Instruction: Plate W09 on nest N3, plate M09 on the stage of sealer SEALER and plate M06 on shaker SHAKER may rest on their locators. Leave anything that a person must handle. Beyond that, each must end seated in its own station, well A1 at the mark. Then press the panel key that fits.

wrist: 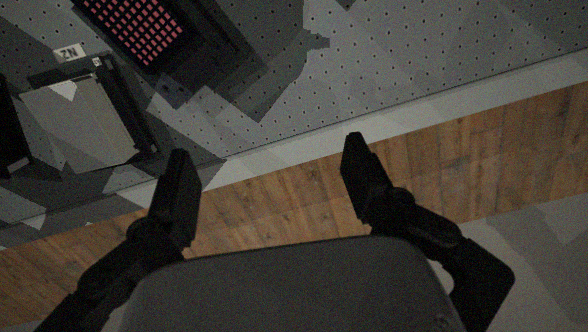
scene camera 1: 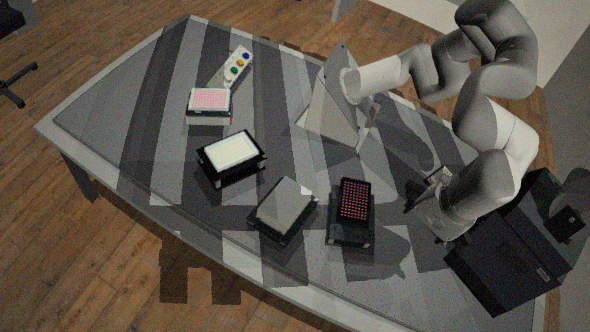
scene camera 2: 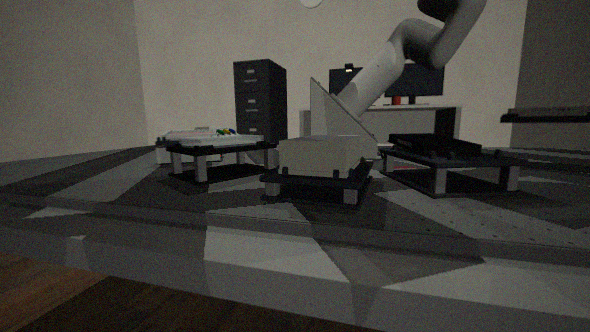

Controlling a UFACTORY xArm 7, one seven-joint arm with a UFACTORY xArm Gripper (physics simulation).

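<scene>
My gripper (wrist: 270, 158) is open and empty, high over the table's front edge. In scene camera 1 it hangs beside the sealer (scene camera 1: 510, 260) and partly hides a pale plate (scene camera 1: 441, 175) there. A black plate with red wells (scene camera 1: 355, 200) (scene camera 2: 435, 144) (wrist: 140, 30) lies toward one end of its raised nest (scene camera 1: 349, 239). A tall pale plate (scene camera 1: 284, 205) (scene camera 2: 317, 156) (wrist: 80, 120) is on the nest labelled N2 (wrist: 69, 52). A pale yellow plate (scene camera 1: 232, 150) is on another black nest (scene camera 1: 220, 181). A pink plate (scene camera 1: 210, 99) tops a light-sided station (scene camera 1: 207, 120). Seating is unclear.
The key panel (scene camera 1: 220, 75) has blue (scene camera 1: 246, 55), yellow (scene camera 1: 240, 62) and green (scene camera 1: 234, 70) keys and stands behind the pink plate. The arm's slanted mount (scene camera 1: 330, 112) (scene camera 2: 325, 110) stands at the table's back. The wood floor (wrist: 280, 210) shows below my fingers.
</scene>
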